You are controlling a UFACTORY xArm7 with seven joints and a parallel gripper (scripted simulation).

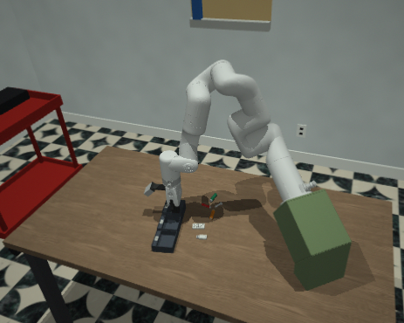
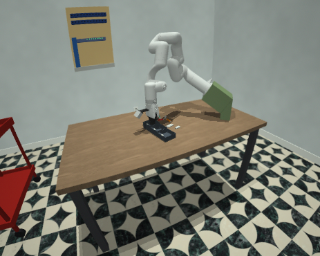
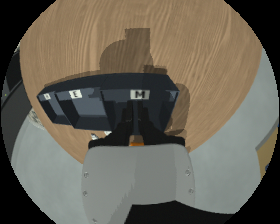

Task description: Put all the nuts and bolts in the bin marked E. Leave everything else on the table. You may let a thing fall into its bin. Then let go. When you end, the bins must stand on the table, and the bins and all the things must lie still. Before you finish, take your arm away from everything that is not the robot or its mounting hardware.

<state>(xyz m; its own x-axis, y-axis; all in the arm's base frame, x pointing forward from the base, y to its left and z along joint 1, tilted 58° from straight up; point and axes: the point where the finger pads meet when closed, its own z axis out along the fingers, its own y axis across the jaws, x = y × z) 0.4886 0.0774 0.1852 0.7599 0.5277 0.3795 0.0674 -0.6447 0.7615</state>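
The bin is 8 cm to the left of my hand, 1 cm below it and 1 cm ahead of it. From my hand the other things lie so: red piece 12 cm behind, 7 cm to the right, 3 cm below; white dotted tile 11 cm behind, 6 cm to the left, 3 cm below; orange piece 16 cm behind, 3 cm below, 2 cm to the right.
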